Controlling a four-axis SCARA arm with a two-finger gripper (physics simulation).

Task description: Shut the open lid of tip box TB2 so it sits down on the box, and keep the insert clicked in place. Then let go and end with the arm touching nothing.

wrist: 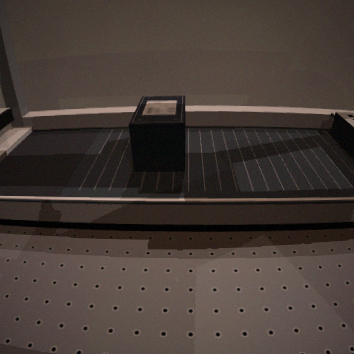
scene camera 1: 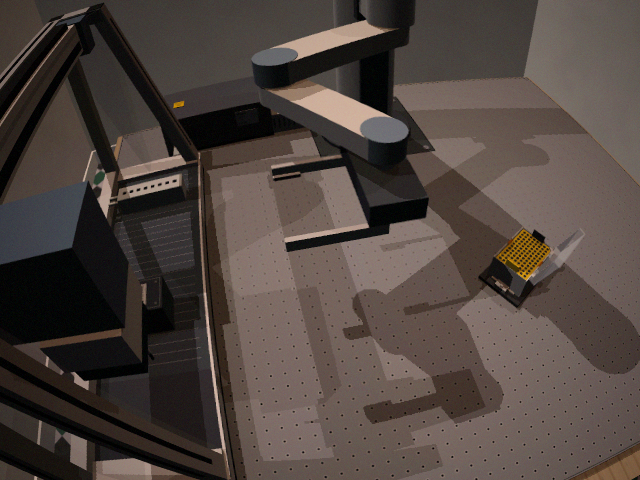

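Tip box TB2 stands at the right of the scene view, on a small dark base. Its yellow insert, full of round holes, sits in the top of the box; whether it is fully clicked in cannot be told at this size. The clear lid stands open, tilted up and outward from the box's right side. My gripper is wide open and empty, left of the box and well apart from it, with its fingers pointing left toward the framed deck. The box and the fingers do not show in the wrist view.
A framed machine with a dark grooved deck stands at the left. A black block and a white-topped holed strip are on it. A black case lies at the back. The perforated table extends between machine and box.
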